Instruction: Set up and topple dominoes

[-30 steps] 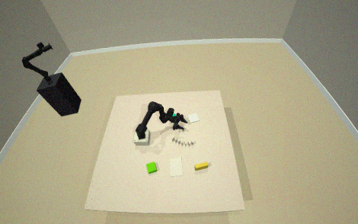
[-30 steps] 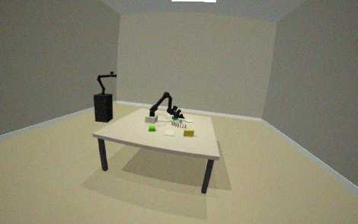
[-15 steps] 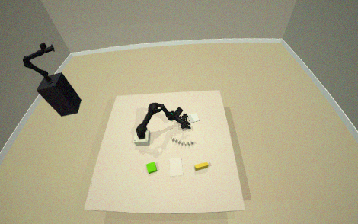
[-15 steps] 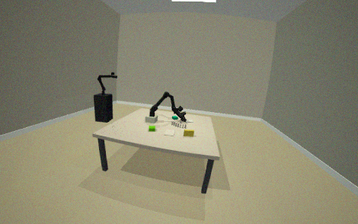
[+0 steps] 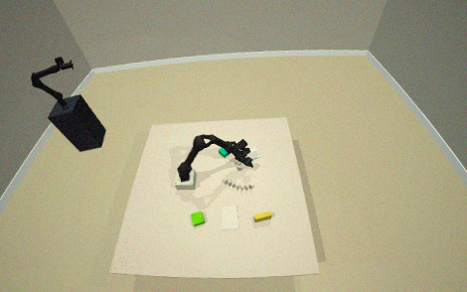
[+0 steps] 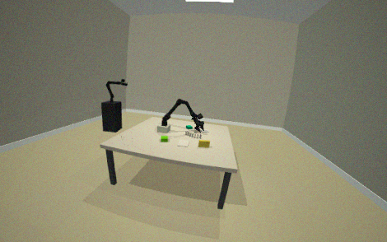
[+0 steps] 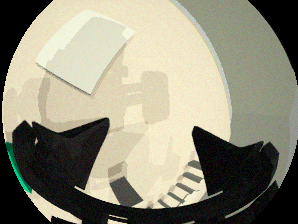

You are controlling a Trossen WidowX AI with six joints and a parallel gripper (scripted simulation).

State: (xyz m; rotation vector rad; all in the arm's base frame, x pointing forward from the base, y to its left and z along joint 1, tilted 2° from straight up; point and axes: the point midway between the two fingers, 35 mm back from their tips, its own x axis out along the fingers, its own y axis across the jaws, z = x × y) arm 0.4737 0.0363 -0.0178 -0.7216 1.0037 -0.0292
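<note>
Now: gripper tip 5 cm short of the white tile, 12 cm to the right of it and 2 cm above it. The rest, counted from my gripper tip: white pad 23 cm behind, 36 cm to the right, 2 cm below; then yellow block 2 cm behind, 42 cm to the right, 1 cm above; then teal block 17 cm behind, 19 cm to the left, 1 cm below.
</note>
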